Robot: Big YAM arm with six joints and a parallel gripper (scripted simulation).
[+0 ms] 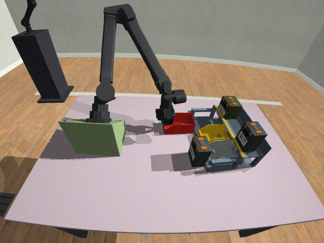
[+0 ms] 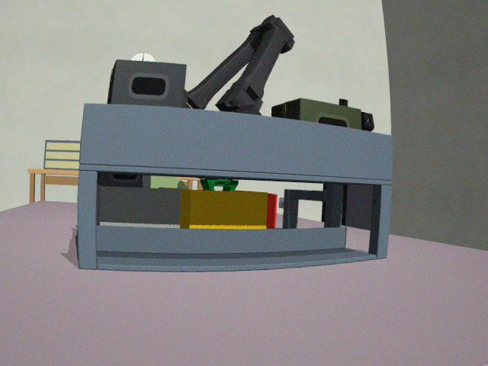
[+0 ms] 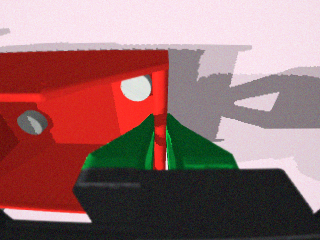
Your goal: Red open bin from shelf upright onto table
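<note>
The red open bin lies 8 cm ahead of my hand and 1 cm above it. Round my hand: grey bin (28 cm ahead, 21 cm to the right, 1 cm above); yellow bin (28 cm ahead, 10 cm to the right, 1 cm above).
</note>
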